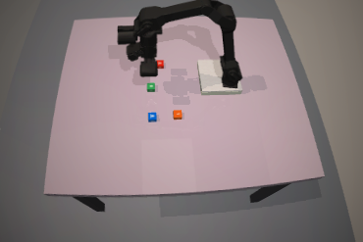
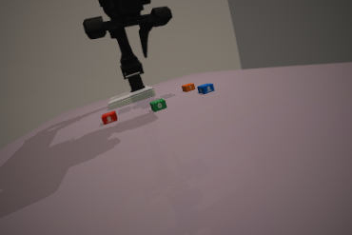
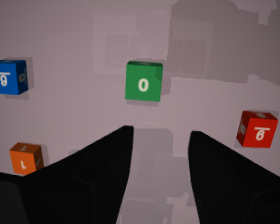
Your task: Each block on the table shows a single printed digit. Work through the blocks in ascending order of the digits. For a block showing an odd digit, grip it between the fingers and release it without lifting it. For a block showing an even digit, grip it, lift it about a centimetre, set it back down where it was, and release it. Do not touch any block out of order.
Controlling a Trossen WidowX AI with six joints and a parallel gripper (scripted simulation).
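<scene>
My gripper tip is now 3 cm past the red block, 11 cm to the left of it and 12 cm above it. Round my gripper tip: orange block (13 cm behind, 13 cm to the left, 12 cm below); green block (1 cm to the left, 12 cm below); blue block (3 cm behind, 15 cm to the left, 12 cm below).
</scene>
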